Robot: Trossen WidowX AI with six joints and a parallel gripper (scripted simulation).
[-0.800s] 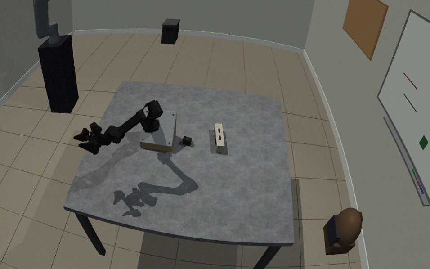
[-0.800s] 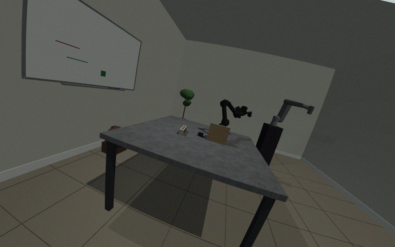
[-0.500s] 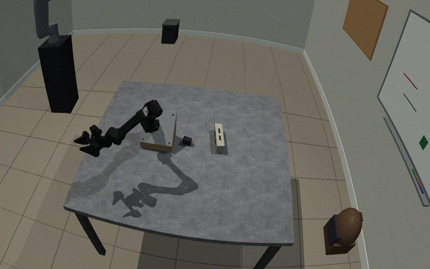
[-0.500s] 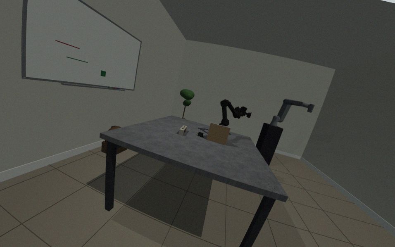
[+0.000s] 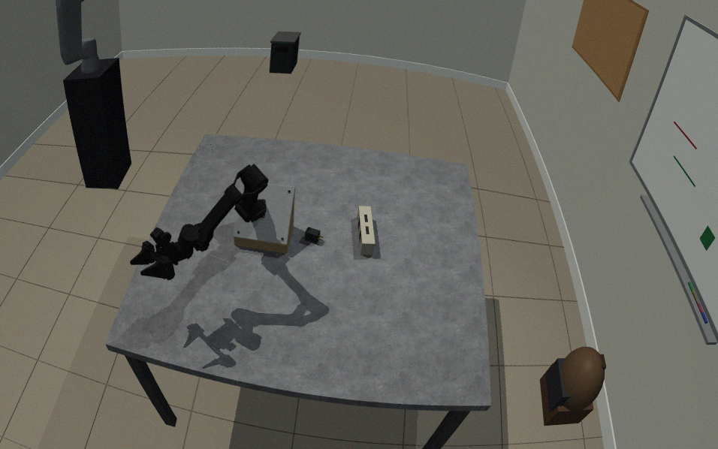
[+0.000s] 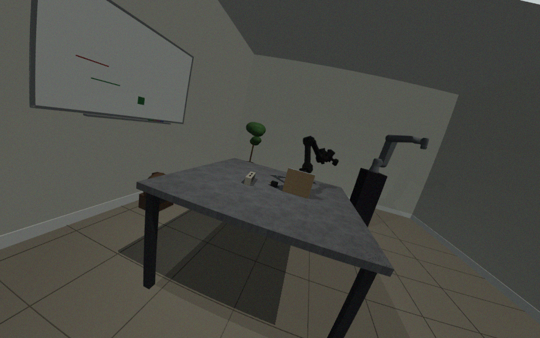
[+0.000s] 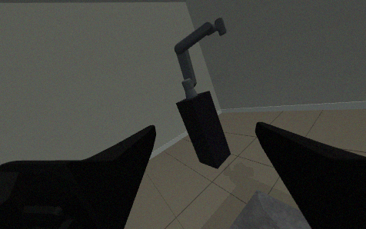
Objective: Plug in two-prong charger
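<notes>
My gripper tip is 540 mm short of the dark charger, 500 mm to the right of it and 290 mm above it.
</notes>
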